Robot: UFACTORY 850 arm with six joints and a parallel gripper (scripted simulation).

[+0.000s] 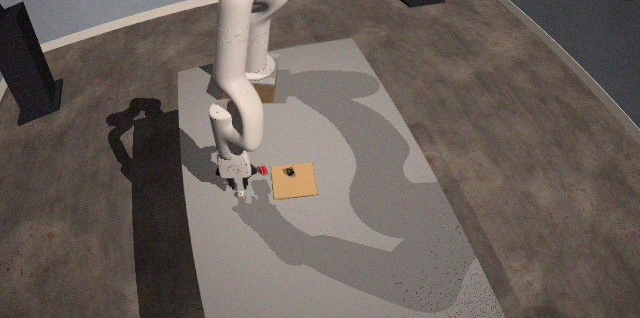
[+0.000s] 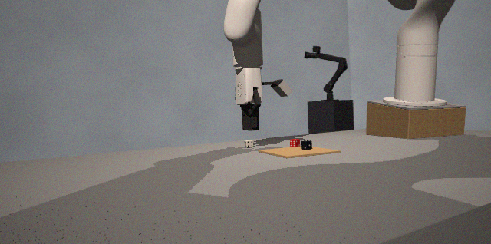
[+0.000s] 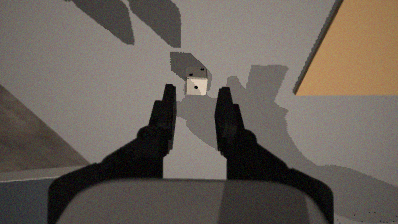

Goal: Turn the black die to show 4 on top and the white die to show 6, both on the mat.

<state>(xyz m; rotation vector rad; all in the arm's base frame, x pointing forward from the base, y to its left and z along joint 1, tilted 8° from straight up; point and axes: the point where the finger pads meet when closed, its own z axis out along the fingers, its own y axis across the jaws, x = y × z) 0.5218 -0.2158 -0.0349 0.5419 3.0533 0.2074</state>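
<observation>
My hand is 6 cm above the white die and 1 cm short of it. Round my hand: tan mat 18 cm to the left, 7 cm below, 1 cm ahead; red die 10 cm to the left, 7 cm behind, 6 cm below; black die 18 cm to the left, 5 cm below, 2 cm behind.
</observation>
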